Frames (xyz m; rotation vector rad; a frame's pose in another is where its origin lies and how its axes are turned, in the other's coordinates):
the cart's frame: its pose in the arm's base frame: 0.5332 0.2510 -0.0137 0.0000 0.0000 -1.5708
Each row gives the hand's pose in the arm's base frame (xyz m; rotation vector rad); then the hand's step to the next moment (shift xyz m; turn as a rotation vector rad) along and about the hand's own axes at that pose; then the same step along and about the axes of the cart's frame.
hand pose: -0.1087 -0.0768 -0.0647 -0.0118 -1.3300 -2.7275
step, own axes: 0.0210 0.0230 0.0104 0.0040 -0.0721 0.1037
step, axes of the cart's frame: 0.0078 -0.0190 0.0256 -0.1252 -0.0153 0.0076
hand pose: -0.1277 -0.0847 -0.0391 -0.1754 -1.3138 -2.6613
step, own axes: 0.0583 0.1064 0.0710 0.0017 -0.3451 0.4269
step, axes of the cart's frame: 0.0129 -0.0334 0.1359 -0.5458 -0.0582 -0.0090
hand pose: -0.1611 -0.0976 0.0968 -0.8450 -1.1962 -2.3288
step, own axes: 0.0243 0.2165 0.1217 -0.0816 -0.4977 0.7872
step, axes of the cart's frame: 0.0225 0.1481 0.1996 -0.9342 0.0359 0.0091
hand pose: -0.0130 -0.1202 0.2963 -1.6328 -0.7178 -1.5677
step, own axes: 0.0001 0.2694 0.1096 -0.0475 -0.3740 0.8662
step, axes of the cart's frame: 0.0617 0.2823 -0.0327 -0.9259 0.1852 0.0287
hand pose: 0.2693 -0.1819 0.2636 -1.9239 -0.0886 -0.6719
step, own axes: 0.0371 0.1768 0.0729 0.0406 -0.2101 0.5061
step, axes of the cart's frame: 0.0253 0.1237 -0.1484 -0.5212 0.1686 0.0433
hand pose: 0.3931 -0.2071 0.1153 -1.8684 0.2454 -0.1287
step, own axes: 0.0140 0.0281 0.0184 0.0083 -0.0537 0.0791
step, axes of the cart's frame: -0.0056 0.0146 -0.0329 -0.0871 0.0304 0.0265
